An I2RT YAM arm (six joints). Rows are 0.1 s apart.
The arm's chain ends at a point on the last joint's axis. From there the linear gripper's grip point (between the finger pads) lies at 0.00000 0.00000 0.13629 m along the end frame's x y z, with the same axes.
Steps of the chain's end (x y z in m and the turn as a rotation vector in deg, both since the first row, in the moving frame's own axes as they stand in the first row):
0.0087 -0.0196 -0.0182 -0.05 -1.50 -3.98
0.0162 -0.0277 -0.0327 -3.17 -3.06 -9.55
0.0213 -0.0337 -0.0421 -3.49 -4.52 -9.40
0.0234 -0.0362 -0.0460 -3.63 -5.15 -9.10
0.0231 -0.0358 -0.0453 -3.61 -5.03 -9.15
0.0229 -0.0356 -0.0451 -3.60 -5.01 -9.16
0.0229 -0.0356 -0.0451 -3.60 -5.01 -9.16
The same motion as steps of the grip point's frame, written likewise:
0.0051 -0.0194 -0.0182 -0.05 -1.50 -3.98
0.0096 -0.0196 -0.0331 -3.17 -3.06 -9.55
0.0113 -0.0246 -0.0428 -3.49 -4.52 -9.40
0.0119 -0.0266 -0.0468 -3.63 -5.15 -9.10
0.0119 -0.0263 -0.0461 -3.61 -5.03 -9.15
0.0117 -0.0261 -0.0459 -3.60 -5.01 -9.16
0.0117 -0.0261 -0.0459 -3.60 -5.01 -9.16

